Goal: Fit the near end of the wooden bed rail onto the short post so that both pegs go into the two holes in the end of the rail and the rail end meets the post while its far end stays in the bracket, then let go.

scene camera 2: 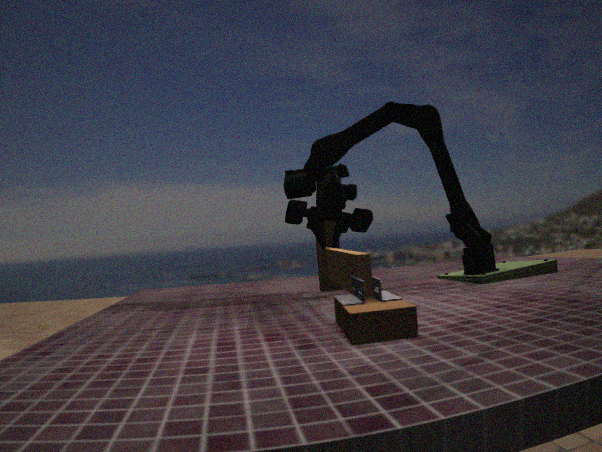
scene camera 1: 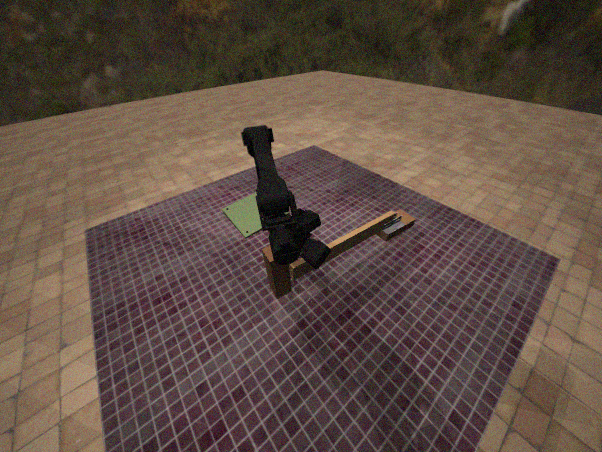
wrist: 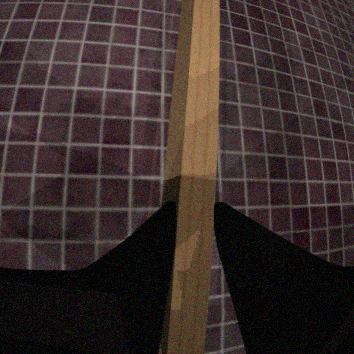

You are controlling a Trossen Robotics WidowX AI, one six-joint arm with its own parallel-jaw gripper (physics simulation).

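Places are measured from the arm's base along level axes (x ahead, y left, z up), in metres.
Pixels of known places: gripper, fingertip midpoint: [wrist: 194, 209]; arm's base, origin of the base link: [scene camera 2: 481, 272].
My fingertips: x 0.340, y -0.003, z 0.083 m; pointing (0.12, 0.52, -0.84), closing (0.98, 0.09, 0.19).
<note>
Ahead of a thing's pixels: the offset from my fingertips to its middle. Level surfaces: height alone.
The wooden bed rail @(dy +0.137, dx -0.004, dz -0.029 m) [scene camera 1: 356, 236] [scene camera 2: 349, 265] [wrist: 202, 100] stands on its narrow edge. Its far end is between the upright plates of the metal bracket @(dy +0.354, dx -0.011, dz -0.062 m) [scene camera 1: 393, 227] [scene camera 2: 357, 289], which sits on a low wooden block @(dy +0.385, dx -0.011, dz -0.081 m) [scene camera 2: 382, 322]. My gripper [scene camera 2: 330, 241] [wrist: 194, 209] points down and is shut on the rail near its near end, with one finger on each side. The short post [scene camera 1: 278, 276] [scene camera 2: 322, 272] stands upright right beside the near end. The pegs and the holes do not show, and whether the rail end touches the post cannot be told.
The green base plate [scene camera 1: 243, 216] [scene camera 2: 530, 269] lies behind the post in the first scene view and carries the arm's base in the second. The arm reaches over from it. The purple tiled table top @(dz -0.099 m) [scene camera 1: 200, 350] [scene camera 2: 175, 380] lies under everything.
</note>
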